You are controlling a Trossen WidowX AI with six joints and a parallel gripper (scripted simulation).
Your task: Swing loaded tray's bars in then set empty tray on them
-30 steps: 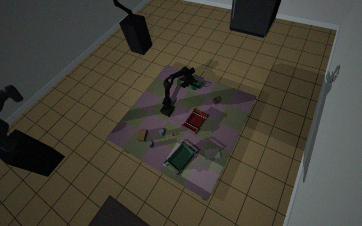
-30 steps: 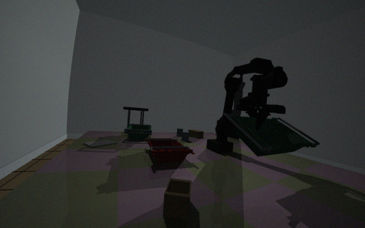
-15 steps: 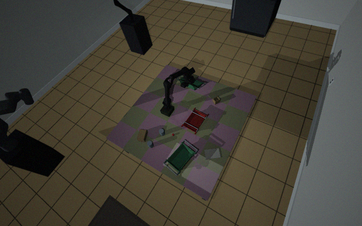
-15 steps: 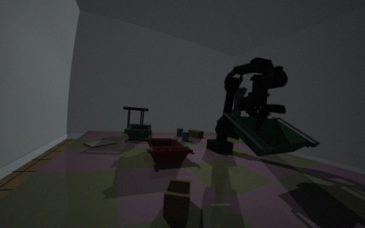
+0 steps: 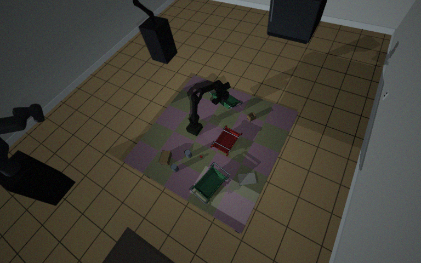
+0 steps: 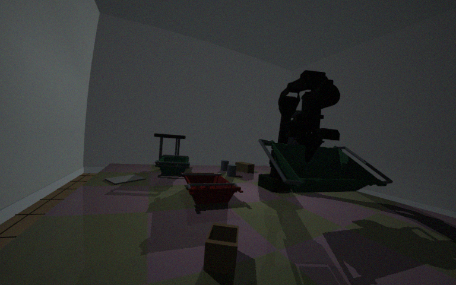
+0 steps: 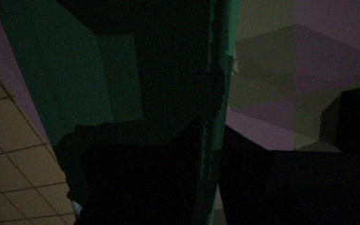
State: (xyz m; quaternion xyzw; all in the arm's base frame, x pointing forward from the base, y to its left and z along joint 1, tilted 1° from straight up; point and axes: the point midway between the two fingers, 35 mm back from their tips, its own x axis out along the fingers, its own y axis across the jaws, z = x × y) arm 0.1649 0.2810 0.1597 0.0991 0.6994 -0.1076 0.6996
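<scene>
Right now my gripper tip is 7 cm to the right of the green tray and 2 cm short of it. From my gripper tip the other things lie so: tan open box (31 cm ahead, 17 cm below, 7 cm to the left).
</scene>
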